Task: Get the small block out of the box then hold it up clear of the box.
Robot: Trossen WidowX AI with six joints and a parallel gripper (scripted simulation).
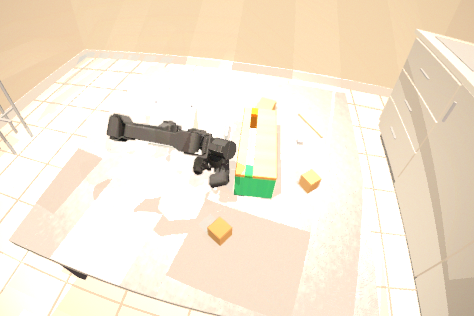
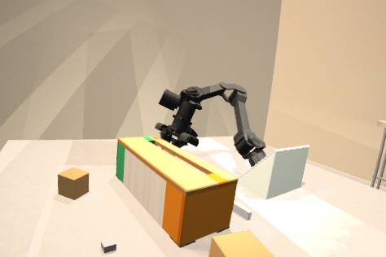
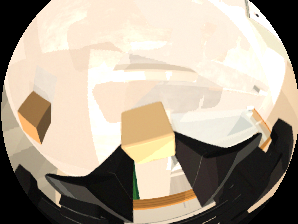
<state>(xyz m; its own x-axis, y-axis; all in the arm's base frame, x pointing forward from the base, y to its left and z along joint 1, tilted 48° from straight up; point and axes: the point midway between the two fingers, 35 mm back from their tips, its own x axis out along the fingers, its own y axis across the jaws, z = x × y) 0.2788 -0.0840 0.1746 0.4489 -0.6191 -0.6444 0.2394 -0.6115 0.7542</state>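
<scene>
My gripper tip is now 20 mm past the tan block and 10 mm below it. Also, from my gripper tip: thin stick (300 mm ahead, 470 mm to the left, 60 mm below); then box (40 mm ahead, 170 mm to the left); then grey piece (260 mm ahead, 330 mm to the left, 60 mm below).
</scene>
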